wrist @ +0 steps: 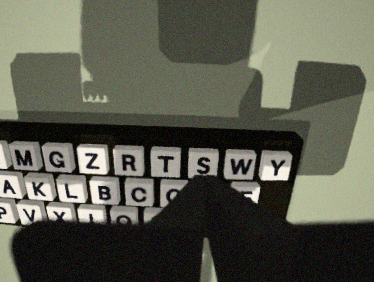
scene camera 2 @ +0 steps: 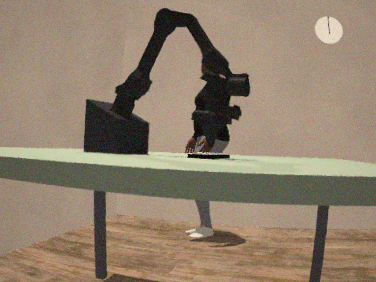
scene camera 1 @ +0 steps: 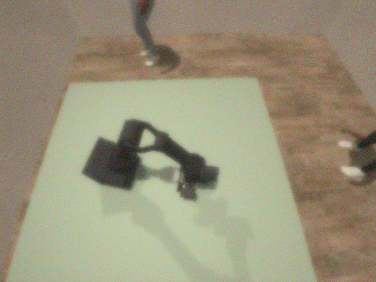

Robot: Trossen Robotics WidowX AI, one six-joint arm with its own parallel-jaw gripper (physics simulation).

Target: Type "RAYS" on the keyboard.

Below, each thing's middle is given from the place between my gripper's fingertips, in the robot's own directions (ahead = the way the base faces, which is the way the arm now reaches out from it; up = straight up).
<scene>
The black keyboard (wrist: 274, 195) is 50 mm to the left of my hand and 30 mm below it.
</scene>
